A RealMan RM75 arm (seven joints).
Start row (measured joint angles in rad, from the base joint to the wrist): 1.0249 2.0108 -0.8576 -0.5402 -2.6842 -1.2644 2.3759
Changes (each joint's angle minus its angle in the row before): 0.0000 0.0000 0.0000 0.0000 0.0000 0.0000 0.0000; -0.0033 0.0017 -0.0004 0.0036 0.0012 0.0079 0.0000; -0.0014 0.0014 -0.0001 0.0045 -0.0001 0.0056 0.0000; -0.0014 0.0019 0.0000 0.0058 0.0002 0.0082 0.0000; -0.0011 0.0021 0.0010 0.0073 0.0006 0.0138 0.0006; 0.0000 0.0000 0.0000 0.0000 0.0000 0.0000 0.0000; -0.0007 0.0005 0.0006 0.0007 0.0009 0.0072 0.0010; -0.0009 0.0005 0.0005 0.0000 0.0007 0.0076 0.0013; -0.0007 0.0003 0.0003 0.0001 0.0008 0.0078 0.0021
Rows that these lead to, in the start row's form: 1.0249 2.0108 -0.8576 -0.5402 -2.6842 -1.2644 2.3759; 1.0216 2.0125 -0.8580 -0.5366 -2.6830 -1.2565 2.3759; 1.0202 2.0139 -0.8581 -0.5321 -2.6831 -1.2509 2.3759; 1.0188 2.0158 -0.8581 -0.5263 -2.6829 -1.2427 2.3759; 1.0177 2.0179 -0.8571 -0.5190 -2.6823 -1.2289 2.3765; 1.0177 2.0179 -0.8571 -0.5190 -2.6823 -1.2289 2.3765; 1.0170 2.0184 -0.8565 -0.5183 -2.6814 -1.2217 2.3775; 1.0161 2.0189 -0.8560 -0.5183 -2.6807 -1.2141 2.3788; 1.0154 2.0192 -0.8557 -0.5182 -2.6799 -1.2063 2.3809
